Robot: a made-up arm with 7 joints.
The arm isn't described. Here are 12 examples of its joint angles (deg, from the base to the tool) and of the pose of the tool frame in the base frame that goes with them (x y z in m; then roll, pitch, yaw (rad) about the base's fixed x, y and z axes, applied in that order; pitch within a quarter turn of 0, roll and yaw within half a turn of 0).
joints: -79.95 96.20 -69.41 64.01 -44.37 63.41 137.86
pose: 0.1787 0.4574 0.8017 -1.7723 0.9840 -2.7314
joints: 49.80 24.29 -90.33 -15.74 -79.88 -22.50 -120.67
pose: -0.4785 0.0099 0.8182 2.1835 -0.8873 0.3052
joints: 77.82 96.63 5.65 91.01 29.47 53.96 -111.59
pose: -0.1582 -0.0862 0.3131 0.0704 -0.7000 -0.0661
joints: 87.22 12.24 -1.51 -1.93 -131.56 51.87 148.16
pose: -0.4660 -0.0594 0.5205 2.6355 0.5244 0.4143
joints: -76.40 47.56 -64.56 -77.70 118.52 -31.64 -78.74
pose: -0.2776 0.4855 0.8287 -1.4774 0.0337 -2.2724
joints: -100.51 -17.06 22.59 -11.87 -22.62 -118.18 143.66
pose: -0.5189 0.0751 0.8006 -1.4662 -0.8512 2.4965
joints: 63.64 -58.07 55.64 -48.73 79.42 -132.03 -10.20
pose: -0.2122 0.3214 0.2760 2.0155 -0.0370 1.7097
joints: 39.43 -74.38 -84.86 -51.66 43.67 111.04 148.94
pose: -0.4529 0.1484 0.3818 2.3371 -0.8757 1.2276
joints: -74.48 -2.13 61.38 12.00 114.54 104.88 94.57
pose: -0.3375 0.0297 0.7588 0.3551 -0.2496 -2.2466
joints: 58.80 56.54 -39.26 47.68 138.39 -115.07 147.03
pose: -0.2508 -0.2228 0.5424 -1.7952 0.4485 1.4228
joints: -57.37 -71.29 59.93 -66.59 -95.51 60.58 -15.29
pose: -0.2250 -0.1037 0.7192 -2.5832 0.7400 -0.5475
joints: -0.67 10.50 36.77 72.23 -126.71 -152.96 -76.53
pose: -0.4914 -0.0686 0.5911 -0.7056 0.5618 1.4814
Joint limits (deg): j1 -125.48..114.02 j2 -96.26..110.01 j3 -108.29..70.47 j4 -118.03..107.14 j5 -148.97..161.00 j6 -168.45..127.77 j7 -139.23..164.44
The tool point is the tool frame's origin. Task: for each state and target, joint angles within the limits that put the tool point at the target. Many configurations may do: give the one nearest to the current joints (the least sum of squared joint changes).
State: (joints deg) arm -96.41 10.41 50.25 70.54 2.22 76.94 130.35
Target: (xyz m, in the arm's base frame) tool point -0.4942 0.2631 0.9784
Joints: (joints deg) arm -111.54 22.12 37.60 72.00 0.59 80.56 128.93
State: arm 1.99 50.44 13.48 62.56 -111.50 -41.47 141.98
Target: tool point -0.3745 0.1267 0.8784
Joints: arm -8.19 73.30 16.96 62.78 -119.20 -42.25 139.09
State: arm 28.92 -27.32 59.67 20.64 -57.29 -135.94 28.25
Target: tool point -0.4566 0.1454 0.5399
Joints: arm 46.15 14.13 70.47 17.88 -87.23 -122.17 45.06
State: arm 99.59 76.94 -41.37 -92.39 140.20 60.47 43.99
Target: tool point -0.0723 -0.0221 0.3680
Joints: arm 107.95 108.67 -53.80 -92.92 135.52 60.49 41.72
